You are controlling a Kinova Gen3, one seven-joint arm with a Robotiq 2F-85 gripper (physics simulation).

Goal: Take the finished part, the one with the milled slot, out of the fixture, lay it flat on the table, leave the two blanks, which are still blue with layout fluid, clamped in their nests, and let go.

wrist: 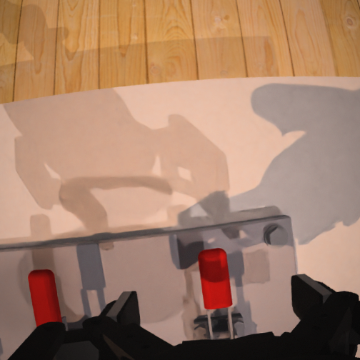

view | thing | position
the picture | gripper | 215,301
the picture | red clamp handle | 42,286
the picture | red clamp handle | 213,269
